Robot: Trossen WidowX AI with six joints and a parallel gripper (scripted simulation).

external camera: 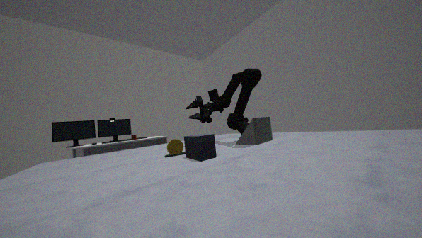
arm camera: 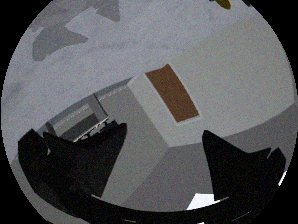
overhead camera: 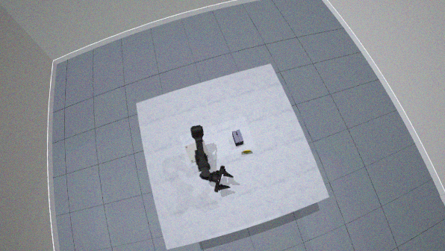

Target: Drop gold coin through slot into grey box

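Right now the gold coin is 170 mm ahead of my gripper tip, 240 mm to the left of it and 160 mm below it.
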